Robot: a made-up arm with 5 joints. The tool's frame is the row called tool. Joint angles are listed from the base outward.
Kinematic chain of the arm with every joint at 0, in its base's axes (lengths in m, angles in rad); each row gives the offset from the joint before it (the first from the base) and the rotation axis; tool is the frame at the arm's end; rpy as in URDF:
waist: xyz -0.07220 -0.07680 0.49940 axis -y
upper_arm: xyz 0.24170 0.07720 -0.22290 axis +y
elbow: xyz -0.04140 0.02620 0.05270 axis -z
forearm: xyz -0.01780 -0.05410 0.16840 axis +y
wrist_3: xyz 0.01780 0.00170 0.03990 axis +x
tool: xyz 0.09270 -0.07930 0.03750 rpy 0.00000 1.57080 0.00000
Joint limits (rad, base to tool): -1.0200..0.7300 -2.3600..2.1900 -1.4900..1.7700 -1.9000..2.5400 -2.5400..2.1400
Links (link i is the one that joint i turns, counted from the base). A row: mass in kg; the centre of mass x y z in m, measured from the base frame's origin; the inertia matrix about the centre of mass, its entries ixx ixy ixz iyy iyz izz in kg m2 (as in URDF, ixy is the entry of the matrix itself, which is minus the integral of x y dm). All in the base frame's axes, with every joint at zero. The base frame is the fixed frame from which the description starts. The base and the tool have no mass.
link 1: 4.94; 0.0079 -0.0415 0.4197; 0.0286 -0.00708 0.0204 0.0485 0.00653 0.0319
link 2: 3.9; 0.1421 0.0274 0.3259; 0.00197 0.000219 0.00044 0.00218 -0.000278 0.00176
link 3: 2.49; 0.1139 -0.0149 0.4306; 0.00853 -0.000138 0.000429 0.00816 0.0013 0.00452
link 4: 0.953; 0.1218 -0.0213 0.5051; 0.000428 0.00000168 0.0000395 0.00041 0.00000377 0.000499
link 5: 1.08; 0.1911 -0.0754 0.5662; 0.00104 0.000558 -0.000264 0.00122 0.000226 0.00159
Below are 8 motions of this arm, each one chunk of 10 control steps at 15 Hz.
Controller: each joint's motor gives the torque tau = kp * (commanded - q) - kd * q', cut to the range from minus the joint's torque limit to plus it. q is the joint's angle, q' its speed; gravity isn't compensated. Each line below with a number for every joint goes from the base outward.
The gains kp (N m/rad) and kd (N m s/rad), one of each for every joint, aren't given. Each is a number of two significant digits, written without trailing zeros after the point. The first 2 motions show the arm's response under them.
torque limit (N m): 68 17 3.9 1.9 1.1
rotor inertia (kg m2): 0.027 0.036 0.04 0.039 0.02
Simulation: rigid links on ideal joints. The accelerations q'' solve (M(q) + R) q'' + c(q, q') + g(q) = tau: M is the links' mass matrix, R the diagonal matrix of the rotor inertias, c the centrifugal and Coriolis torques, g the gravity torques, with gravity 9.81 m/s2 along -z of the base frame. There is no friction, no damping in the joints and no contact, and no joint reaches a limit. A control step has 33 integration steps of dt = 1/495 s. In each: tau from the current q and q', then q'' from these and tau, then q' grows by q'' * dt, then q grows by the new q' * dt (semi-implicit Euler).
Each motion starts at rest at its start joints. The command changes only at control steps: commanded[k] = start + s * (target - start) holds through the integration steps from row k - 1 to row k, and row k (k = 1, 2, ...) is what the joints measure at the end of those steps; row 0 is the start. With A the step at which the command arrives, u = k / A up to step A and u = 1 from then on. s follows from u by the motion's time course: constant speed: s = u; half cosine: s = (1 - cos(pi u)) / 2; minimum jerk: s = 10 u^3 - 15 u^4 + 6 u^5; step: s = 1 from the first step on.
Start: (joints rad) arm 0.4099 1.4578 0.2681 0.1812 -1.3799
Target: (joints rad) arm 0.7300 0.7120 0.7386 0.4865 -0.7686
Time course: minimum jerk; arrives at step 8
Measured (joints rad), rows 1 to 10:
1: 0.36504 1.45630 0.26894 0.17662 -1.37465
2: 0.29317 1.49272 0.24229 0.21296 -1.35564
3: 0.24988 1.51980 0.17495 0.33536 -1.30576
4: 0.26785 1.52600 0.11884 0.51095 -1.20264
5: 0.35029 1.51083 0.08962 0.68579 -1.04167
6: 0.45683 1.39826 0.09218 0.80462 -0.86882
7: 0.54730 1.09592 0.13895 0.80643 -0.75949
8: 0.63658 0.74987 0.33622 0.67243 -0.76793
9: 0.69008 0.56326 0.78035 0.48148 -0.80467
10: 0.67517 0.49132 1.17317 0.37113 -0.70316
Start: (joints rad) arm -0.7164 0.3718 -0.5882 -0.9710 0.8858
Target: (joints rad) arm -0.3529 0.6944 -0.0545 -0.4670 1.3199
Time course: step
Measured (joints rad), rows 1 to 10:
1: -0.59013 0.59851 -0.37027 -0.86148 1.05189
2: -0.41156 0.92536 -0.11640 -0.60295 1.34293
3: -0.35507 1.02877 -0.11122 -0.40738 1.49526
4: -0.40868 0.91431 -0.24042 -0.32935 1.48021
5: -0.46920 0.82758 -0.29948 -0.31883 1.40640
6: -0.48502 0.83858 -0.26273 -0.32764 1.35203
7: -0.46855 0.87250 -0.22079 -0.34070 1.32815
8: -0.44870 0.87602 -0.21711 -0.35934 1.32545
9: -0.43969 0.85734 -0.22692 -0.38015 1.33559
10: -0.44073 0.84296 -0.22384 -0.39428 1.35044
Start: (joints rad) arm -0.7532 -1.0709 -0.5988 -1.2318 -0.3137
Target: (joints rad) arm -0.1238 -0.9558 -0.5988 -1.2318 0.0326
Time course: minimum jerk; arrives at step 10
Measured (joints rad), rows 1 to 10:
1: -0.73795 -1.11241 -0.60377 -1.23907 -0.29219
2: -0.70945 -1.17069 -0.56439 -1.27637 -0.27482
3: -0.65954 -1.20617 -0.47875 -1.33497 -0.28673
4: -0.57583 -1.22140 -0.40080 -1.39460 -0.30887
5: -0.46537 -1.22294 -0.36542 -1.44369 -0.30937
6: -0.34925 -1.21077 -0.36936 -1.47956 -0.26915
7: -0.25016 -1.18494 -0.39341 -1.49866 -0.19483
8: -0.18374 -1.15217 -0.42264 -1.49452 -0.11220
9: -0.15434 -1.12462 -0.44928 -1.46624 -0.04807
10: -0.15366 -1.11215 -0.46609 -1.42422 -0.01652

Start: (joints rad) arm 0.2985 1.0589 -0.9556 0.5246 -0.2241
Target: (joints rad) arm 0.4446 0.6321 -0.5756 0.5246 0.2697
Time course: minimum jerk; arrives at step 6
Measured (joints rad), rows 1 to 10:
1: 0.25329 1.06167 -0.95497 0.52009 -0.22304
2: 0.17914 1.08953 -0.95016 0.54638 -0.16300
3: 0.13611 1.09047 -0.92447 0.62403 0.01198
4: 0.15033 1.02146 -0.85543 0.71662 0.24967
5: 0.21660 0.86642 -0.74808 0.76197 0.43123
6: 0.30730 0.70689 -0.61751 0.73157 0.47295
7: 0.36483 0.60400 -0.50074 0.65418 0.40012
8: 0.36391 0.57032 -0.44573 0.58462 0.30980
9: 0.33159 0.59241 -0.48054 0.56431 0.27940
10: 0.30209 0.64594 -0.58241 0.59718 0.31295

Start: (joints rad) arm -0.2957 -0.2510 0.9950 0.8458 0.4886
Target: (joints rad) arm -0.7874 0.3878 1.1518 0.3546 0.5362
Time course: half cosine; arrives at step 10
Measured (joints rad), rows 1 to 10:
1: -0.33114 -0.25906 0.98152 0.87040 0.50758
2: -0.38619 -0.26843 0.97340 0.91513 0.55425
3: -0.44248 -0.22761 1.00372 0.94025 0.60832
4: -0.50421 -0.12120 1.05564 0.91878 0.64548
5: -0.57209 0.02740 1.09099 0.84427 0.65041
6: -0.64251 0.18722 1.08948 0.72920 0.62143
7: -0.71053 0.33522 1.05698 0.59753 0.56857
8: -0.77027 0.45694 1.01258 0.47700 0.51029
9: -0.81512 0.54250 0.97399 0.39112 0.46702
10: -0.83855 0.58420 0.94995 0.35159 0.45174

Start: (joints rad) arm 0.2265 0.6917 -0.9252 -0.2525 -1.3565
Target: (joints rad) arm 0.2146 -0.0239 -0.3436 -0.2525 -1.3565
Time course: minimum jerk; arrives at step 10
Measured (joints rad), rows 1 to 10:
1: 0.17693 0.69065 -0.92826 -0.25497 -1.36663
2: 0.09485 0.71227 -0.93311 -0.22676 -1.37249
3: 0.04213 0.73197 -0.92356 -0.14372 -1.33589
4: 0.02916 0.68552 -0.87167 -0.02465 -1.26055
5: 0.04873 0.54250 -0.76143 0.11647 -1.20000
6: 0.09064 0.32788 -0.60498 0.24998 -1.21253
7: 0.12787 0.10393 -0.43016 0.30325 -1.30367
8: 0.13020 -0.06282 -0.27780 0.21621 -1.41401
9: 0.11197 -0.15015 -0.19815 0.01735 -1.47683
10: 0.10745 -0.17928 -0.20896 -0.17430 -1.47528

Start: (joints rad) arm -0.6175 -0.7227 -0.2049 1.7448 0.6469
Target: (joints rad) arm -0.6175 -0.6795 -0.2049 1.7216 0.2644
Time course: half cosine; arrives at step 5
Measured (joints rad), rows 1 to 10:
1: -0.62016 -0.75176 -0.21198 1.75310 0.62479
2: -0.62845 -0.78140 -0.19373 1.77334 0.55885
3: -0.63289 -0.78423 -0.15008 1.79845 0.45207
4: -0.63153 -0.77040 -0.12432 1.81887 0.32726
5: -0.62868 -0.75415 -0.14127 1.82630 0.22465
6: -0.62717 -0.74176 -0.18399 1.81915 0.17649
7: -0.62704 -0.73349 -0.21721 1.80386 0.18071
8: -0.62740 -0.73003 -0.22179 1.79019 0.21105
9: -0.62798 -0.73230 -0.20382 1.78518 0.24234
10: -0.62885 -0.73861 -0.18083 1.78988 0.26171

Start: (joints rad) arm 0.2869 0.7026 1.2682 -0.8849 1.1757
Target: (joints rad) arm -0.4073 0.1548 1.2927 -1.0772 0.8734
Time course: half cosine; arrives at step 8
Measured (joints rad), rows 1 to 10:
1: 0.22246 0.68279 1.27069 -0.88265 1.17479
2: 0.09471 0.65080 1.26843 -0.87079 1.19396
3: -0.03922 0.60989 1.25096 -0.85746 1.22903
4: -0.16484 0.54047 1.22335 -0.85541 1.24637
5: -0.28404 0.43768 1.20410 -0.86960 1.21869
6: -0.38955 0.31919 1.20899 -0.89649 1.14696
7: -0.46311 0.21104 1.23850 -0.93087 1.05690
8: -0.48977 0.13888 1.27860 -0.96877 0.97846
9: -0.48057 0.11959 1.30998 -1.00583 0.92989
10: -0.46627 0.14570 1.31929 -1.03569 0.91539

